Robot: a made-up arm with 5 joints. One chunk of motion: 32 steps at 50 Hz.
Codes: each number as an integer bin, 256 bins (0 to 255) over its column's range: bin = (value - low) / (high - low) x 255, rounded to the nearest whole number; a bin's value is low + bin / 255 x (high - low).
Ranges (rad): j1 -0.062..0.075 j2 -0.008..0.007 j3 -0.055..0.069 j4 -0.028..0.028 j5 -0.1..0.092
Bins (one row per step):
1: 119 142 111 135 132
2: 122 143 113 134 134
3: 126 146 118 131 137
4: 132 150 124 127 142
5: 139 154 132 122 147
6: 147 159 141 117 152
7: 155 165 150 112 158
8: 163 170 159 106 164
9: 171 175 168 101 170
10: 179 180 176 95 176
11: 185 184 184 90 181
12: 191 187 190 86 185
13: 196 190 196 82 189
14: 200 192 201 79 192
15: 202 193 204 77 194
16: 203 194 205 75 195
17: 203 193 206 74 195
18: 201 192 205 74 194
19: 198 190 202 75 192
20: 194 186 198 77 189
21: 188 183 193 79 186
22: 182 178 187 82 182
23: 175 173 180 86 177
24: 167 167 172 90 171
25: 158 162 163 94 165
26: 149 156 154 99 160
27: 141 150 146 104 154
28: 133 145 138 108 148
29: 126 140 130 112 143
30: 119 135 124 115 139
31: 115 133 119 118 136
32: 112 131 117 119 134
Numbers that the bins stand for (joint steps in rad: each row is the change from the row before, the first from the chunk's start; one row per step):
1: 0.00193 0.00035 -0.00102 0.00165 -0.00061
2: 0.00355 0.00041 -0.00005 0.00143 0.00089
3: 0.00569 0.00059 0.00238 0.00077 0.00315
4: 0.00892 0.00082 0.00530 -0.00011 0.00692
5: 0.01268 0.00106 0.00919 -0.00121 0.01068
6: 0.01698 0.00135 0.01356 -0.00231 0.01445
7: 0.02127 0.00171 0.01794 -0.00340 0.01896
8: 0.02557 0.00200 0.02232 -0.00472 0.02348
9: 0.02987 0.00229 0.02669 -0.00582 0.02800
10: 0.03417 0.00259 0.03058 -0.00714 0.03252
11: 0.03739 0.00282 0.03447 -0.00824 0.03628
12: 0.04062 0.00300 0.03739 -0.00911 0.03929
13: 0.04330 0.00318 0.04031 -0.00999 0.04231
14: 0.04545 0.00329 0.04274 -0.01065 0.04456
15: 0.04653 0.00335 0.04420 -0.01109 0.04607
16: 0.04706 0.00341 0.04469 -0.01153 0.04682
17: 0.04706 0.00335 0.04517 -0.01175 0.04682
18: 0.04599 0.00329 0.04469 -0.01175 0.04607
19: 0.04438 0.00318 0.04323 -0.01153 0.04456
20: 0.04223 0.00294 0.04128 -0.01109 0.04231
21: 0.03900 0.00276 0.03885 -0.01065 0.04005
22: 0.03578 0.00247 0.03593 -0.00999 0.03704
23: 0.03202 0.00218 0.03253 -0.00911 0.03327
24: 0.02772 0.00182 0.02864 -0.00824 0.02875
25: 0.02289 0.00153 0.02426 -0.00736 0.02424
26: 0.01805 0.00118 0.01989 -0.00626 0.02047
27: 0.01375 0.00082 0.01600 -0.00516 0.01595
28: 0.00945 0.00053 0.01211 -0.00428 0.01144
29: 0.00569 0.00024 0.00822 -0.00340 0.00767
30: 0.00193 -0.00006 0.00530 -0.00275 0.00466
31: -0.00022 -0.00018 0.00287 -0.00209 0.00240
32: -0.00183 -0.00029 0.00189 -0.00187 0.00089

